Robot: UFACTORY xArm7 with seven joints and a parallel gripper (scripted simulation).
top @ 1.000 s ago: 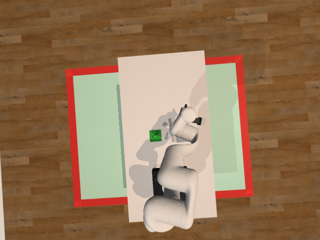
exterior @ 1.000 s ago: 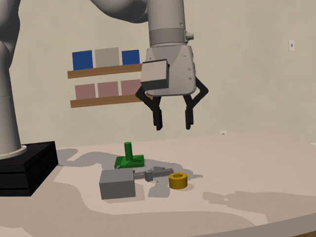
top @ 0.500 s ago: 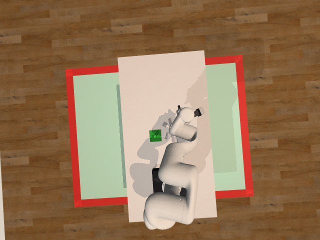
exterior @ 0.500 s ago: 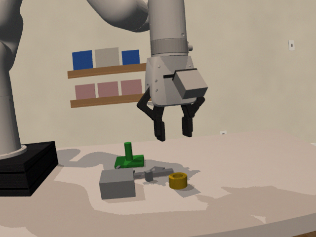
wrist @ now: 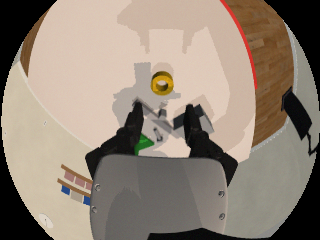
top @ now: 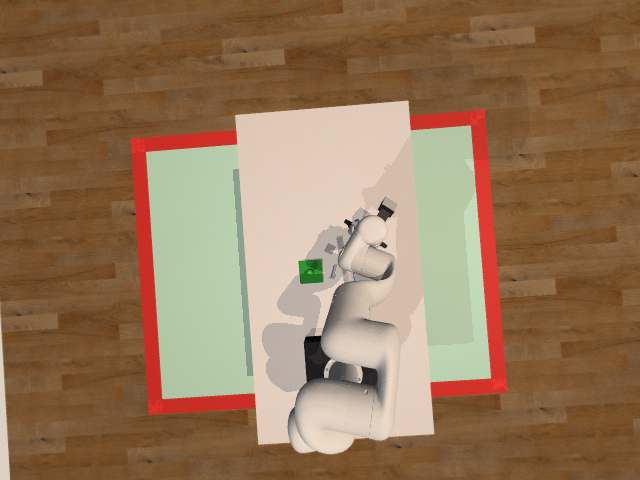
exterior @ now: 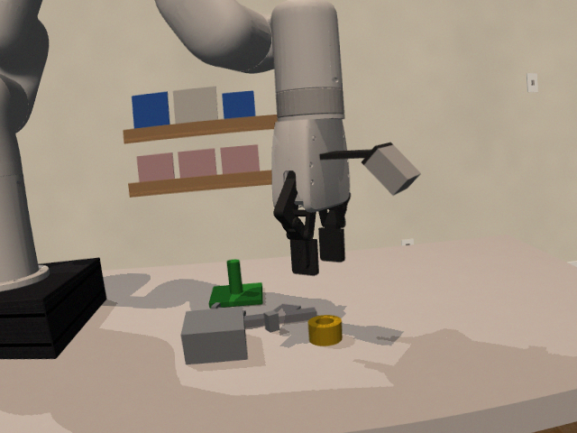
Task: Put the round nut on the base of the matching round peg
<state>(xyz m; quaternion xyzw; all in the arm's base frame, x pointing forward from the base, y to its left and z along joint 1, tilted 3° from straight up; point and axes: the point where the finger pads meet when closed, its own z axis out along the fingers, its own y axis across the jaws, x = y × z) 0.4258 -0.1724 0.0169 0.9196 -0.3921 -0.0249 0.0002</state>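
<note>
Right now the small grey piece is 10 cm below my hand, 6 cm to the left of it and 5 cm behind it. Round my hand: thin grey handle: 10 cm below, 8 cm to the left, 7 cm behind; then grey block: 13 cm behind, 9 cm below, 2 cm to the left.
</note>
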